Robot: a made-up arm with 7 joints.
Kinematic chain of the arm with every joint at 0, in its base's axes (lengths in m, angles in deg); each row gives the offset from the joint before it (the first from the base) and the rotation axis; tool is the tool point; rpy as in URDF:
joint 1: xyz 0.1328 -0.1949 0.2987 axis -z
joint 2: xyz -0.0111 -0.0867 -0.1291 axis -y
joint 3: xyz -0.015 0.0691 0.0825 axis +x
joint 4: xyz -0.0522 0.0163 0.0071 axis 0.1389 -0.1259 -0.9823
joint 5: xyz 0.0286 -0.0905 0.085 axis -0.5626 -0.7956 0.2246
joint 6: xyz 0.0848 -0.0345 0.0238 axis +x
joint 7: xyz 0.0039 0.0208 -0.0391 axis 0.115 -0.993 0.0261
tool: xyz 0.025 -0.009 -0.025 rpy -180 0 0
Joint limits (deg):
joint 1: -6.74..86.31
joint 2: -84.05..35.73
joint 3: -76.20..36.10
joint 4: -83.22..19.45
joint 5: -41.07..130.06
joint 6: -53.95..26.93
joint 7: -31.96..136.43
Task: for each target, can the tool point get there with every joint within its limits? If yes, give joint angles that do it. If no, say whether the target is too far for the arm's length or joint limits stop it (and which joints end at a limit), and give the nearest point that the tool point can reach.
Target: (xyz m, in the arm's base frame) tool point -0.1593 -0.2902 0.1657
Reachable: no: joint limits stop it (at a limit: joint 1, joint 2, joint 3, joint 4, joint 6) | nearest point -0.1095 -0.2942 0.1748 | short by 0.051 m
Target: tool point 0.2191 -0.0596 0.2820
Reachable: yes | joints 6.50 -52.70 -58.84 -45.73 110.14 -8.19 108.39
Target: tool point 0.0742 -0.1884 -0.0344
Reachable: no: joint limits stop it (at a limit: joint 1, joint 2, joint 3, joint 6) | nearest point 0.1010 -0.1646 0.0390 | short by 0.082 m
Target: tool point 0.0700 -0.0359 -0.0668
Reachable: no: joint limits stop it (at a limit: joint 1, joint 2, joint 3, joint 6) | nearest point 0.1076 -0.0759 0.0391 | short by 0.119 m
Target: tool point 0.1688 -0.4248 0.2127
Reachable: yes | joints 65.23 -64.45 -26.23 4.99 6.27 -7.96 94.92
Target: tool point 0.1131 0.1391 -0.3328
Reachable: no: too far | nearest point 0.1573 -0.0561 0.0362 | short by 0.420 m
